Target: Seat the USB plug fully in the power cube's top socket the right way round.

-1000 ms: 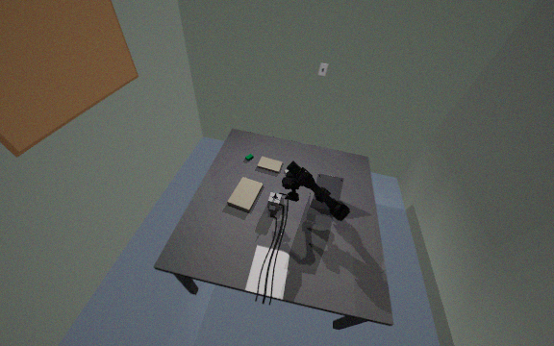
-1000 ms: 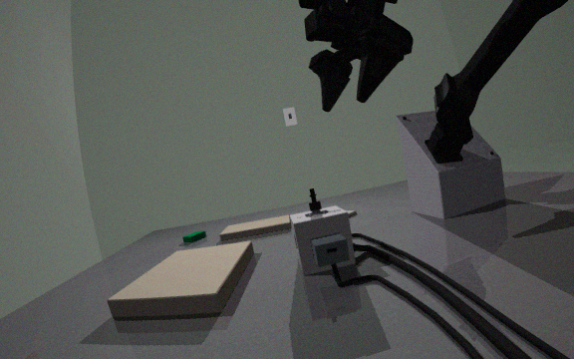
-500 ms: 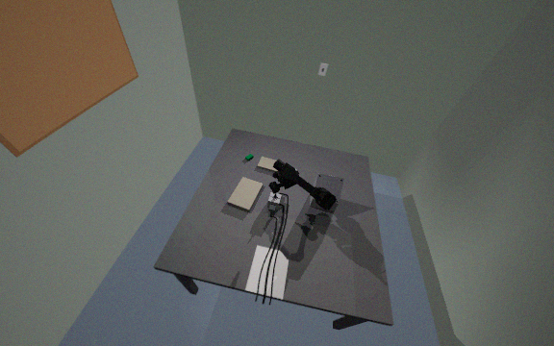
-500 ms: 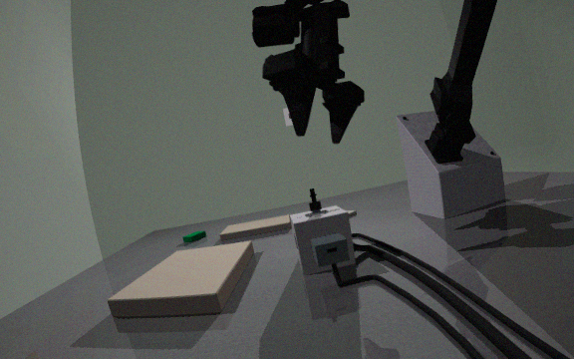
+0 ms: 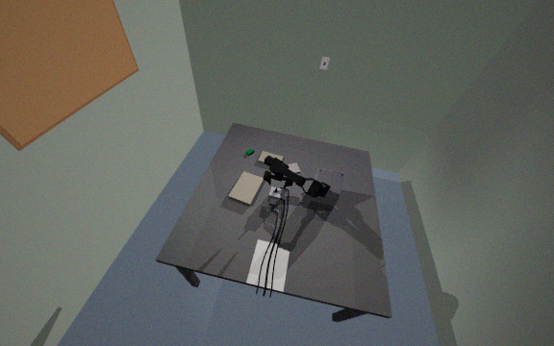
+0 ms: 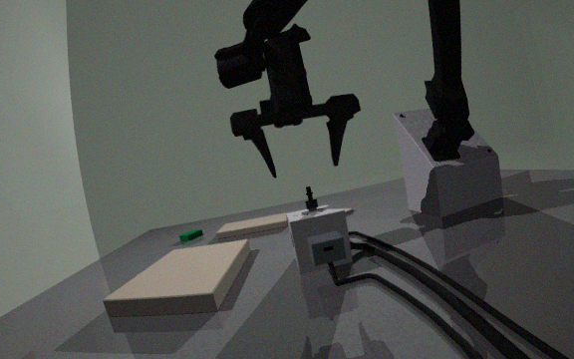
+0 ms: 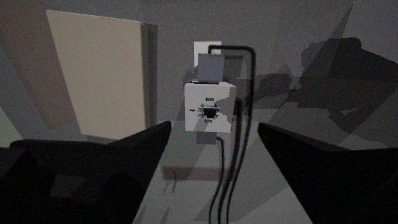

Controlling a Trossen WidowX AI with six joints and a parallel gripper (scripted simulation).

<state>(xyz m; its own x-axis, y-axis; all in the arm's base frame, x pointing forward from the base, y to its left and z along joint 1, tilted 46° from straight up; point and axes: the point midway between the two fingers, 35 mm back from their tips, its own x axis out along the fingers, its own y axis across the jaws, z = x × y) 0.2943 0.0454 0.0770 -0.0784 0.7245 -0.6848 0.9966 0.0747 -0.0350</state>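
Now: the black USB plug 4 cm below my gripper tip. The rest, counted from my gripper tip: green block 31 cm ahead, 38 cm to the right, 13 cm below; tan slab 21 cm ahead, 1 cm to the right, 12 cm below.
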